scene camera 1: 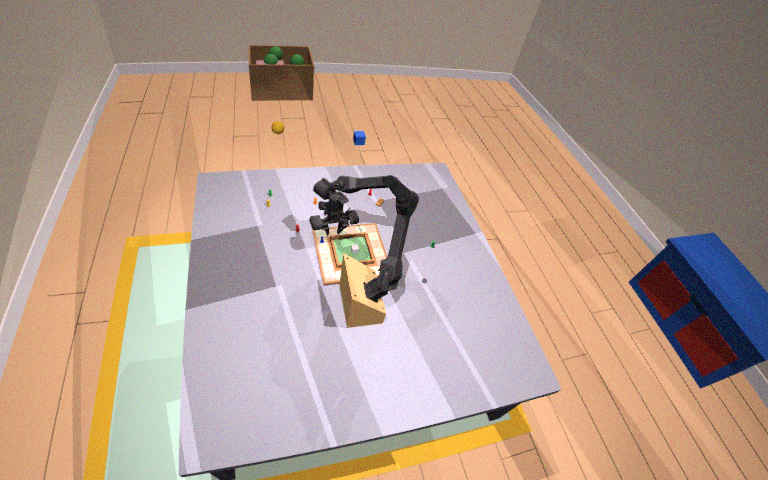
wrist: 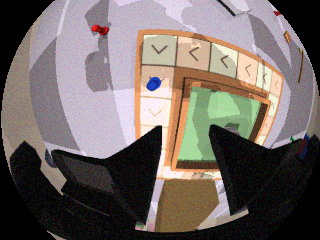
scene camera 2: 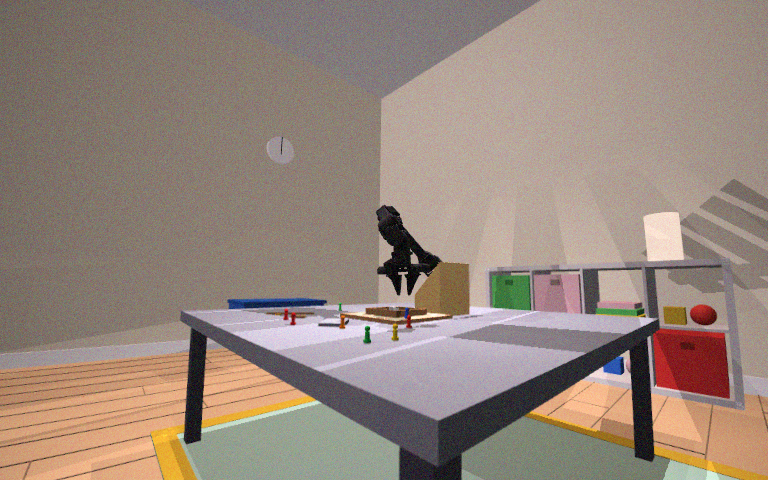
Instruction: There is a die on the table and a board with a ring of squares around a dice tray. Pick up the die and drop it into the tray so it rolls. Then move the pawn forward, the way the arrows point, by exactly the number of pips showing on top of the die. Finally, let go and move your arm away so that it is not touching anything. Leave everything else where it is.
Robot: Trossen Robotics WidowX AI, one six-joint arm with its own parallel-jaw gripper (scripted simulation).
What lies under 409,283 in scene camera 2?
My gripper.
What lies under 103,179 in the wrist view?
My gripper.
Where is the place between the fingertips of my gripper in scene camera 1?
At 332,234
